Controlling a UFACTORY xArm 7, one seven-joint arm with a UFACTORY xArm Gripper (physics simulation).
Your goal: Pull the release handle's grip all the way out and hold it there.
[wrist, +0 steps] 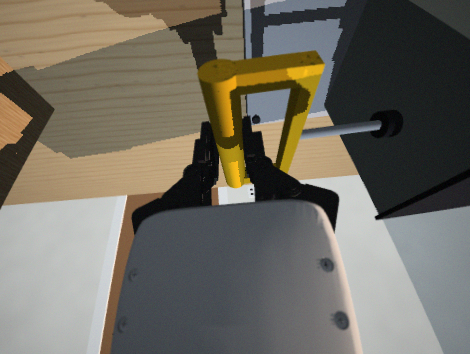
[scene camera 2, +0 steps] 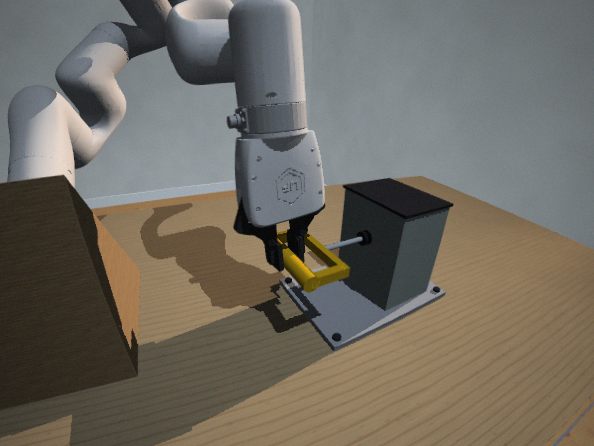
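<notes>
The release handle's yellow grip (scene camera 2: 298, 270) (wrist: 220, 107) is the round bar of a rectangular yellow frame. A thin grey rod (scene camera 2: 345, 243) (wrist: 342, 130) joins the frame to a black collar (scene camera 2: 364, 237) (wrist: 390, 123) on the side of a dark grey housing (scene camera 2: 372, 270) (wrist: 415, 85). A length of rod shows between frame and collar. My gripper (scene camera 2: 285, 257) (wrist: 229, 132) is shut on the grip, one black finger on each side of the bar. The inner faces of the fingers are partly hidden in the scene view.
The housing stands on a grey base plate (scene camera 2: 350, 317) (wrist: 300, 45) with dark bolts, on the wooden table (scene camera 2: 450, 360) (wrist: 95, 175). A large dark wooden block (scene camera 2: 60, 290) (wrist: 17, 130) stands at the left, apart from the gripper. A wall rises behind the table.
</notes>
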